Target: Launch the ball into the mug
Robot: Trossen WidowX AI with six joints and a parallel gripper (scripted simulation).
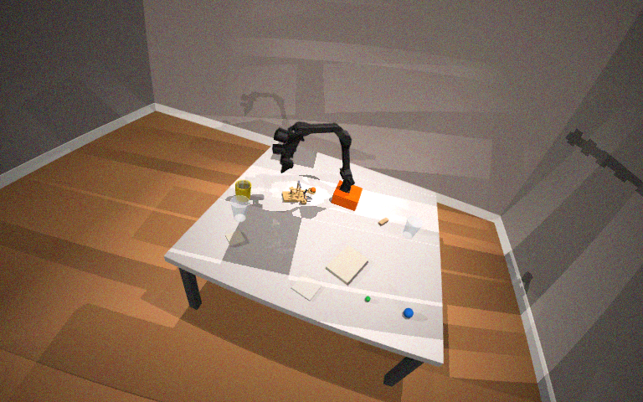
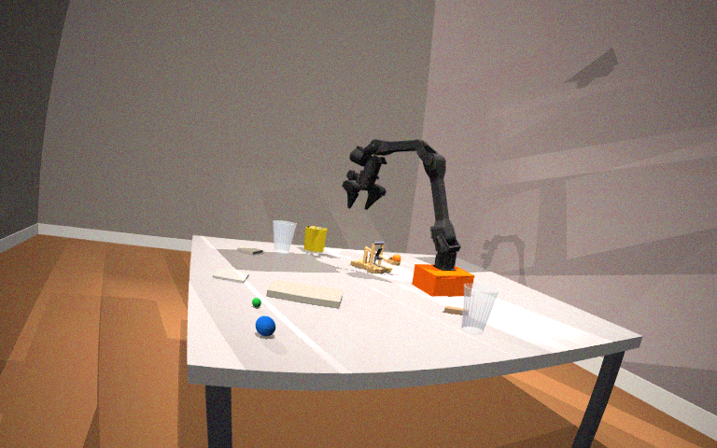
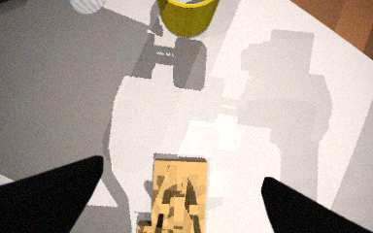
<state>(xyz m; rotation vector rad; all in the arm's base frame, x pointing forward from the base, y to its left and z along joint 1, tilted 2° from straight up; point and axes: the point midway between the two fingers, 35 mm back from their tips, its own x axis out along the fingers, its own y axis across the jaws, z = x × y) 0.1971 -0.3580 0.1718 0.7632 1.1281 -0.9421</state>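
The orange ball lies 180 mm to the left of my gripper tip, 150 mm below it and 110 mm behind it. Round my gripper tip: yellow mug 180 mm below, 170 mm to the right, 100 mm ahead; small wooden catapult 160 mm below, 130 mm to the left, 60 mm behind; small wooden block 650 mm to the left, 200 mm below, 100 mm behind.
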